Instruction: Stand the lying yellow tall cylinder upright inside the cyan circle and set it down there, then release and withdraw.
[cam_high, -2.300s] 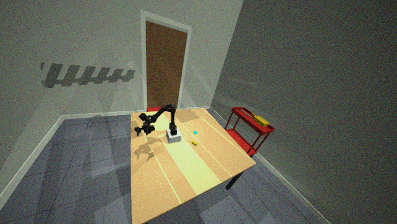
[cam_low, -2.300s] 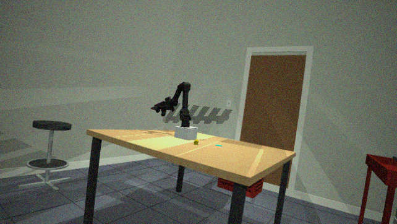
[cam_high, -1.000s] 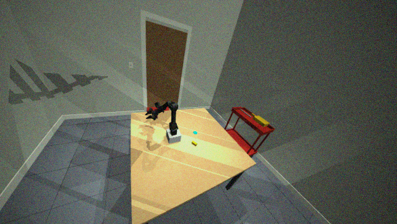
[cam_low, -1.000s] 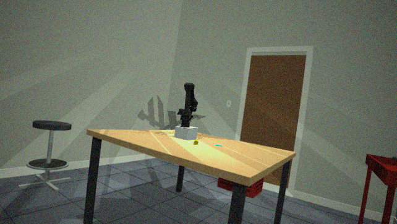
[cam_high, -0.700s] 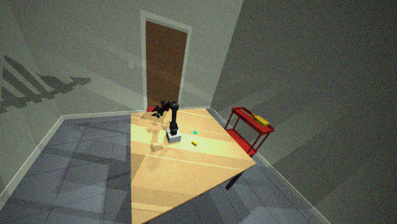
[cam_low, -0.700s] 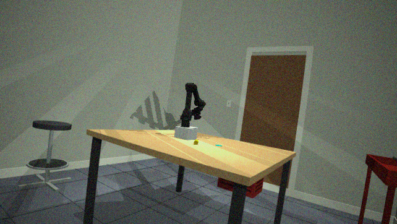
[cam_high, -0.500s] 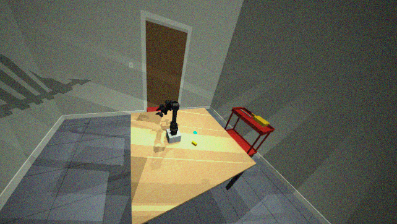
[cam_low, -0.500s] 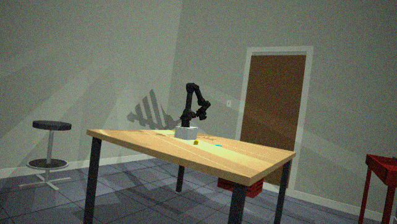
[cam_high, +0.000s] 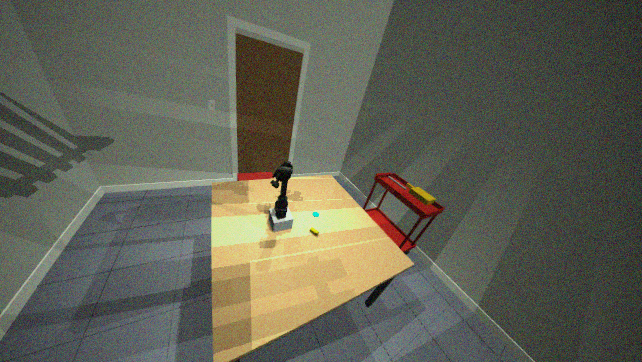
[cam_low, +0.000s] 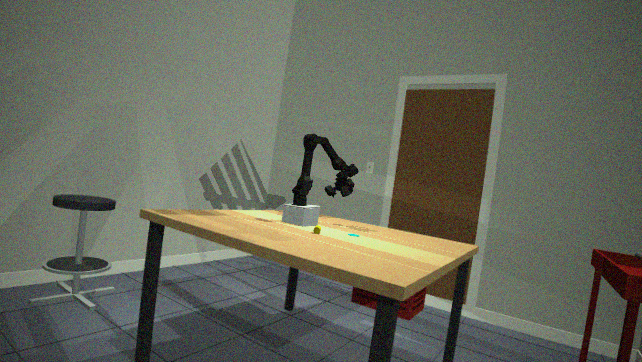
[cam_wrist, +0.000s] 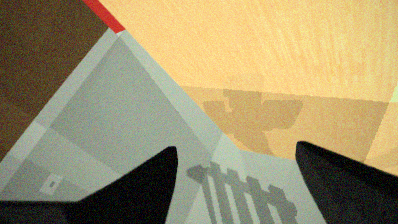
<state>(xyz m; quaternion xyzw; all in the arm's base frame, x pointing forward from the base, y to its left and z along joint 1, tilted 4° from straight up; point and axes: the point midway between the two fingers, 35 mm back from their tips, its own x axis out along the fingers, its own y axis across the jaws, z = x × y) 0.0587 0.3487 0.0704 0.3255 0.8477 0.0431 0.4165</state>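
The yellow tall cylinder lies 18 cm ahead of my gripper tip, 53 cm to the right of it and 16 cm below it. Also, from my gripper tip: cyan circle 30 cm ahead, 35 cm to the right, 17 cm below.
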